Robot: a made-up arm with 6 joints. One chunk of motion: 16 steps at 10 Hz.
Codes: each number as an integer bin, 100 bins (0 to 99) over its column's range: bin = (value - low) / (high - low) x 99, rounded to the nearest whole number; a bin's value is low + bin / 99 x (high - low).
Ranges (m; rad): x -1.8..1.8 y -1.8..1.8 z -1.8..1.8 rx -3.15..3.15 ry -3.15..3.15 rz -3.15..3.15
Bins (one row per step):
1: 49 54 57 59 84 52
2: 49 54 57 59 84 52
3: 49 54 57 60 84 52
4: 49 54 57 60 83 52
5: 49 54 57 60 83 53
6: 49 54 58 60 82 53
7: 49 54 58 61 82 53
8: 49 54 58 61 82 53
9: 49 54 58 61 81 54
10: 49 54 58 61 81 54
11: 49 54 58 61 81 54
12: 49 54 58 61 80 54
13: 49 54 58 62 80 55
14: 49 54 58 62 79 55
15: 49 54 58 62 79 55
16: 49 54 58 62 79 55
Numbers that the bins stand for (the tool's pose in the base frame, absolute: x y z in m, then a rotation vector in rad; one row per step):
1: -0.0182 0.1636 0.2727 0.6045 2.1955 0.1591
2: -0.0182 0.1636 0.2727 0.6045 2.1955 0.1591
3: -0.0182 0.1636 0.2727 0.6682 2.1955 0.1591
4: -0.0182 0.1636 0.2727 0.6682 2.1318 0.1591
5: -0.0182 0.1636 0.2727 0.6682 2.1318 0.2227
6: -0.0182 0.1636 0.3091 0.6682 2.0682 0.2227
7: -0.0182 0.1636 0.3091 0.7318 2.0682 0.2227
8: -0.0182 0.1636 0.3091 0.7318 2.0682 0.2227
9: -0.0182 0.1636 0.3091 0.7318 2.0045 0.2864
10: -0.0182 0.1636 0.3091 0.7318 2.0045 0.2864
11: -0.0182 0.1636 0.3091 0.7318 2.0045 0.2864
12: -0.0182 0.1636 0.3091 0.7318 1.9409 0.2864
13: -0.0182 0.1636 0.3091 0.7955 1.9409 0.3500
14: -0.0182 0.1636 0.3091 0.7955 1.8773 0.3500
15: -0.0182 0.1636 0.3091 0.7955 1.8773 0.3500
16: -0.0182 0.1636 0.3091 0.7955 1.8773 0.3500

